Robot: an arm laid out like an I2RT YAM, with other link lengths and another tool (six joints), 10 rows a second.
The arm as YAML. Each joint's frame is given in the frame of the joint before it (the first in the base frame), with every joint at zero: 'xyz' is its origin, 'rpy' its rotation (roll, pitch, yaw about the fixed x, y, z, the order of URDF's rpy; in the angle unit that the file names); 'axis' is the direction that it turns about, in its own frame. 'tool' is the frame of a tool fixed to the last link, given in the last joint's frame.
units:
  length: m
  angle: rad
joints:
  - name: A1
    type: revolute
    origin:
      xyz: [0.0, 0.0, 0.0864]
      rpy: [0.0, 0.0, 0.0]
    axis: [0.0, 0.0, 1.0]
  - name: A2
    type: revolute
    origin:
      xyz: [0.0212, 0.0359, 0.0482]
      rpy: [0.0, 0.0, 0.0]
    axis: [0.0, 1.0, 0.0]
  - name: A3
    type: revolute
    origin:
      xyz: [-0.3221, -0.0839, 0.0]
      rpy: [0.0, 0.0, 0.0]
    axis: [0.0, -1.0, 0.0]
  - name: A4
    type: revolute
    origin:
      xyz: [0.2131, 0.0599, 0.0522]
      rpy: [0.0, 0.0, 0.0]
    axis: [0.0, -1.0, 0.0]
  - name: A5
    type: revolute
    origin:
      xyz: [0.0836, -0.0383, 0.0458]
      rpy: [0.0, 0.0, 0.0]
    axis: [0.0, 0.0, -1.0]
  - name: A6
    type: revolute
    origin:
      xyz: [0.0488, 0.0, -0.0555]
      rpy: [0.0, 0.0, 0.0]
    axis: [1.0, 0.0, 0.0]
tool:
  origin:
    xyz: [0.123, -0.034, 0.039]
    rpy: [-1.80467, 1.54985, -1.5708]
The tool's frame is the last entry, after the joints.
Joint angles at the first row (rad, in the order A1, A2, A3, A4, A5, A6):
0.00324 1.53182 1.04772 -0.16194 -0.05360 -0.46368
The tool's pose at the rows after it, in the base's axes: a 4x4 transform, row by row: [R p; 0 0 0 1], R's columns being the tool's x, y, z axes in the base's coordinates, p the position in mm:
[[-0.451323, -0.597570, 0.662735, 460.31], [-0.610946, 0.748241, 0.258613, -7.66], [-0.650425, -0.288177, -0.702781, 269.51], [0, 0, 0, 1]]
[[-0.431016, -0.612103, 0.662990, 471.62], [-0.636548, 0.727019, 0.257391, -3.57], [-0.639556, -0.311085, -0.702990, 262.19], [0, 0, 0, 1]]
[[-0.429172, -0.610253, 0.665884, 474.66], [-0.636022, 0.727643, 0.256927, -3.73], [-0.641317, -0.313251, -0.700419, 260.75], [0, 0, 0, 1]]
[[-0.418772, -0.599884, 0.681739, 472.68], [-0.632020, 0.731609, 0.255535, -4.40], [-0.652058, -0.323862, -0.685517, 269.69], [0, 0, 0, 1]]
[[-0.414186, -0.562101, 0.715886, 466.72], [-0.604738, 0.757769, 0.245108, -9.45], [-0.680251, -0.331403, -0.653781, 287.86], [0, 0, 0, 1]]
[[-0.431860, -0.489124, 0.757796, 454.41], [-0.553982, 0.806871, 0.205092, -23.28], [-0.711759, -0.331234, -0.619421, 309.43], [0, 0, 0, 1]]
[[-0.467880, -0.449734, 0.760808, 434.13], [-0.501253, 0.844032, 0.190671, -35.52], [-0.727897, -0.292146, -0.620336, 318.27], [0, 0, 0, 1]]
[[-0.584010, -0.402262, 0.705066, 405.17], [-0.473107, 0.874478, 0.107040, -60.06], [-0.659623, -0.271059, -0.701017, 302.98], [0, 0, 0, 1]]
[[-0.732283, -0.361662, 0.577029, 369.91], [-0.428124, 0.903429, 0.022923, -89.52], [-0.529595, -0.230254, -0.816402, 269.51], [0, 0, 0, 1]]
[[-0.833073, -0.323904, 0.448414, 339.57], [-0.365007, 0.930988, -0.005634, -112.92], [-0.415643, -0.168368, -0.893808, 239.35], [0, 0, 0, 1]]
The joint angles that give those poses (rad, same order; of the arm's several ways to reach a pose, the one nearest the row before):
0.03187 1.57568 1.04771 -0.13790 -0.05320 -0.61893
0.03644 1.61689 1.04774 -0.09023 -0.05321 -0.64945
0.03605 1.62718 1.04773 -0.07611 -0.05284 -0.64908
0.03643 1.60888 1.04772 -0.07304 -0.04978 -0.64412
0.03605 1.56728 1.04771 -0.07420 -0.03300 -0.60979
0.03110 1.50625 1.04773 -0.09519 0.01393 -0.54989
0.01355 1.44103 1.04774 -0.17224 0.02156 -0.49687
-0.01810 1.39181 1.04771 -0.32634 0.08451 -0.48580
-0.07380 1.37732 1.04770 -0.51554 0.13944 -0.48618
-0.14362 1.38915 1.04503 -0.65211 0.14630 -0.48619

